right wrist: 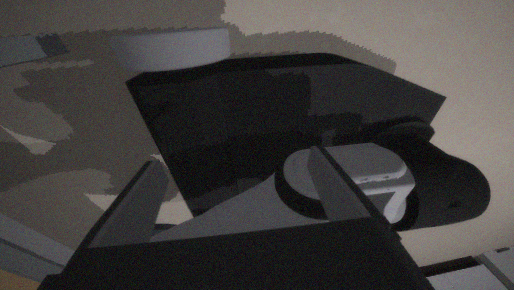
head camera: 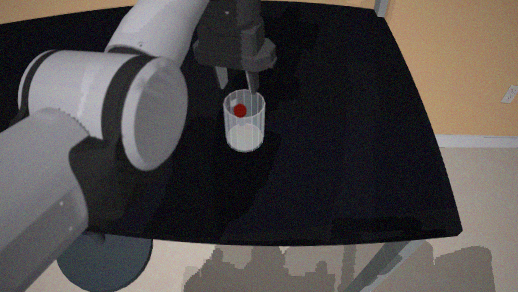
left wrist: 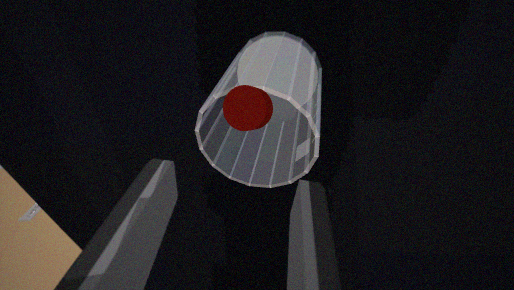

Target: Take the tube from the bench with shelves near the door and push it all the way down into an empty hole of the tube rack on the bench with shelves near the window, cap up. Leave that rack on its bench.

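Places are measured from the robot's base along level axes (x left, y back, z up), in metres.
Pixels of known places: left gripper, fingertip midpoint: (head camera: 238, 87) (left wrist: 234, 187); right gripper, fingertip midpoint: (right wrist: 238, 163).
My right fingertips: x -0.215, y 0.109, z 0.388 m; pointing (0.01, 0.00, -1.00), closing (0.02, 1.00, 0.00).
Observation:
Ahead of a thing's pixels: the offset from my right fingertips to its top centre. Level surfaces: height alone.
A tube's red cap {dx +0.311, dy -0.497, dz +0.487 m} (head camera: 240, 110) (left wrist: 247, 108) shows inside the mouth of a clear beaker {dx +0.310, dy -0.526, dz +0.465 m} (head camera: 245, 140) (left wrist: 277, 62). The cap faces up; the tube's body is hard to make out through the glass. The beaker stands upright on the black bench {dz +0.375 m} (head camera: 350, 125) (left wrist: 410, 200). My left gripper (head camera: 239, 90) (left wrist: 234, 187) is partly open and empty. Its fingertips are at the beaker's rim in the picture, with the cap beyond them rather than between them. My right gripper (right wrist: 238, 163) is open and empty, away from the bench top. The tube rack does not show in these views.
My left arm (head camera: 75, 95) covers the left side of the head view. A round dark stool seat (head camera: 105, 262) is at the bench's front edge. An orange wall (head camera: 450, 65) with an outlet {dx -0.844, dy -1.288, dz +0.070 m} (head camera: 510, 94) stands at the right. My robot base (right wrist: 240, 110) shows below the right gripper.

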